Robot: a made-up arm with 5 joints.
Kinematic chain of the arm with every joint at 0, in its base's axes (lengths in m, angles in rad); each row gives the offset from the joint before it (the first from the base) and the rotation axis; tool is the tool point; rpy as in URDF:
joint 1: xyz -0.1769 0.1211 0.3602 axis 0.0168 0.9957 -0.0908
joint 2: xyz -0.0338 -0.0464 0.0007 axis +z
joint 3: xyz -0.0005 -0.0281 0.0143 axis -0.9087 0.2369 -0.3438
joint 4: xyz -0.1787 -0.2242 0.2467 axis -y
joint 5: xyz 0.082 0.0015 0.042 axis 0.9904 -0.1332 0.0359
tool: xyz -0.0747 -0.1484 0.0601 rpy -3.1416 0 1.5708
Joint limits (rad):
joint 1: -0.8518..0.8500
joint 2: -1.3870..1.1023
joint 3: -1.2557..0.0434
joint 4: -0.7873..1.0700
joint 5: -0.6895..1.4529
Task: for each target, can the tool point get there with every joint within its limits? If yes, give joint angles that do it. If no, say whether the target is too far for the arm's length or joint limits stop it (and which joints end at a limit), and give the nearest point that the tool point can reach.
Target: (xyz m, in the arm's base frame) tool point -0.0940 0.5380 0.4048
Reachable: no: joint limits stop it (at a limit: joint 1, joint 2, joint 3, joint 4, joint 5) | nearest point -0.2867 0.2702 0.7674 | short by 0.490 m
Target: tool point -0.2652 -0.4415 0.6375
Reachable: yes | joints -0.6863 0.6822 -0.2578 0.6492 -0.3104
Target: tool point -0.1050 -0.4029 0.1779
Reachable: yes | joints 0.1633 0.2769 -1.0570 -0.4492 0.3039
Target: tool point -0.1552 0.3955 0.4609
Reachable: no: joint limits stop it (at a limit: joint 1, joint 2, joint 3, joint 4, joint 5) | nearest point -0.2867 0.2702 0.7674 | short by 0.356 m
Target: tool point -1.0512 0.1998 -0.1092
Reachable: no: too far | nearest point -0.7318 0.1507 0.0643 | short by 0.367 m
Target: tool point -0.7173 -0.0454 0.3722
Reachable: yes | joints -0.4286 -0.9852 -0.1052 0.5919 0.5419
